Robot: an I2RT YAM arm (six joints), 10 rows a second.
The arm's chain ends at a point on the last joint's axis. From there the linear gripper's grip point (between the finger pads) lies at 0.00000 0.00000 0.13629 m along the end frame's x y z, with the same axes.
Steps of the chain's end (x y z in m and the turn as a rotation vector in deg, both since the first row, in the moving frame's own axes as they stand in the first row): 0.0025, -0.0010, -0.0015, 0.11, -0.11, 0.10; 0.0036, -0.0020, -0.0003, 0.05, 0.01, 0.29; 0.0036, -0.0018, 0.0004, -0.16, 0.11, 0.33; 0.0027, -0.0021, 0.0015, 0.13, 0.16, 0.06; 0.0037, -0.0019, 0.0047, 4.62, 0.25, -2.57; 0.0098, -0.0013, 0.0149, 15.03, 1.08, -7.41; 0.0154, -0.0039, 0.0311, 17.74, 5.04, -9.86; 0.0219, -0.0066, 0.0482, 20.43, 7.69, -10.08; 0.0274, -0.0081, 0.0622, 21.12, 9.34, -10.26; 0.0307, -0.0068, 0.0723, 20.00, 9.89, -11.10
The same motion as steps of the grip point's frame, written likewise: 0.0022, -0.0013, -0.0015, 0.11, -0.11, 0.10; 0.0036, -0.0021, -0.0003, 0.05, 0.01, 0.29; 0.0039, -0.0014, 0.0004, -0.16, 0.11, 0.33; 0.0031, -0.0024, 0.0015, 0.13, 0.16, 0.06; 0.0040, -0.0129, 0.0043, 4.62, 0.25, -2.57; 0.0100, -0.0367, 0.0102, 15.03, 1.08, -7.41; 0.0235, -0.0462, 0.0241, 17.74, 5.04, -9.86; 0.0354, -0.0554, 0.0385, 20.43, 7.69, -10.08; 0.0445, -0.0587, 0.0513, 21.12, 9.34, -10.26; 0.0490, -0.0551, 0.0621, 20.00, 9.89, -11.10
